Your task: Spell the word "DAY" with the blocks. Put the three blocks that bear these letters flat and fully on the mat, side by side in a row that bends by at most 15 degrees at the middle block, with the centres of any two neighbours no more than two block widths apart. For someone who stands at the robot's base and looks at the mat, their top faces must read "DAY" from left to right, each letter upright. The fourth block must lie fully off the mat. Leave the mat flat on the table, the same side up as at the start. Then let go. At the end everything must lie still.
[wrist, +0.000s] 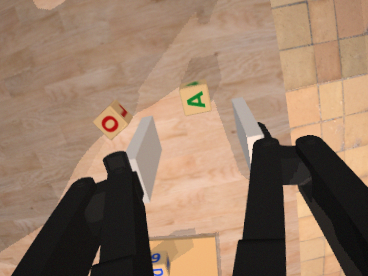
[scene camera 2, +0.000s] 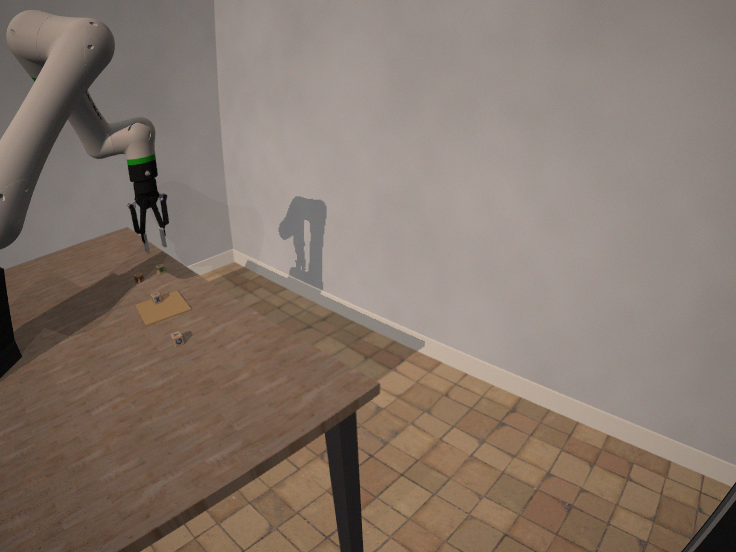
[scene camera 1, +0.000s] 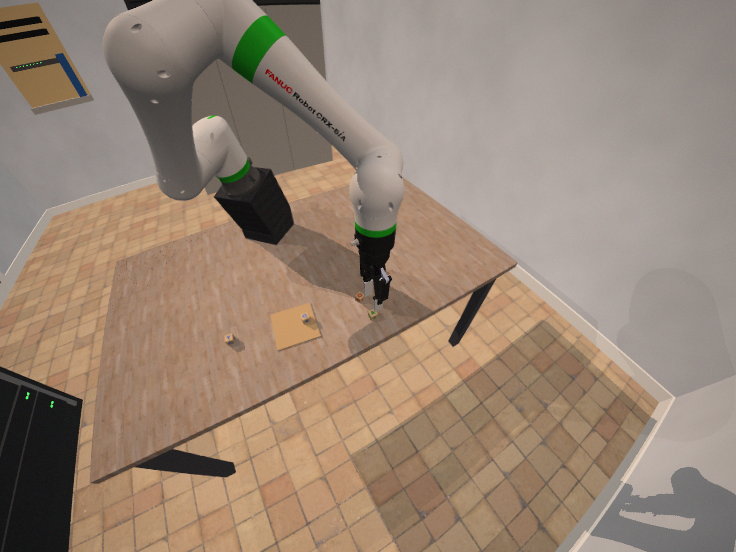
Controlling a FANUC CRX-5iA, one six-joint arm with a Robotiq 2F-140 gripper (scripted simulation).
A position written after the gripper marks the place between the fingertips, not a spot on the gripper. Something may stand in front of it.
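Observation:
A tan mat (scene camera 1: 289,330) is part of the scene, visible as well from scene camera 2 (scene camera 2: 173,304). With it is the gripper (scene camera 2: 156,249), which scene camera 1 also shows (scene camera 1: 373,301), as does the wrist view (wrist: 195,125).

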